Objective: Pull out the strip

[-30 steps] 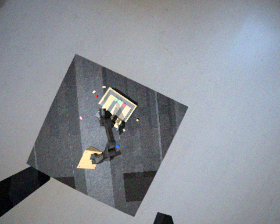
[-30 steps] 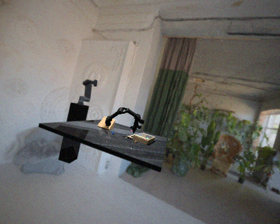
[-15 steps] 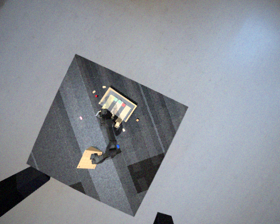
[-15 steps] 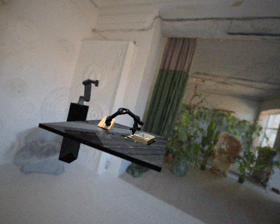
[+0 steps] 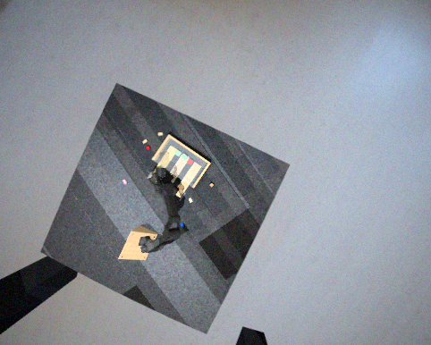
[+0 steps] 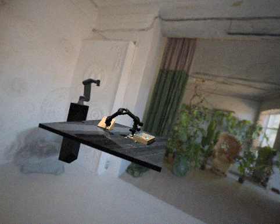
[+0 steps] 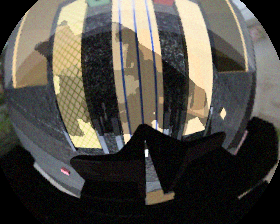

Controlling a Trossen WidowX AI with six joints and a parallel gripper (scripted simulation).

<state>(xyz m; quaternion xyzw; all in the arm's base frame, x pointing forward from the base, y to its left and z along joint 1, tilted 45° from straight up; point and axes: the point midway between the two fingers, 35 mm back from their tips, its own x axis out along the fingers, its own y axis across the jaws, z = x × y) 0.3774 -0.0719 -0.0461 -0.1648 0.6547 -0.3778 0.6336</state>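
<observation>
My gripper tip is now 10 cm short of the strip and 3 cm to the left of it.
</observation>
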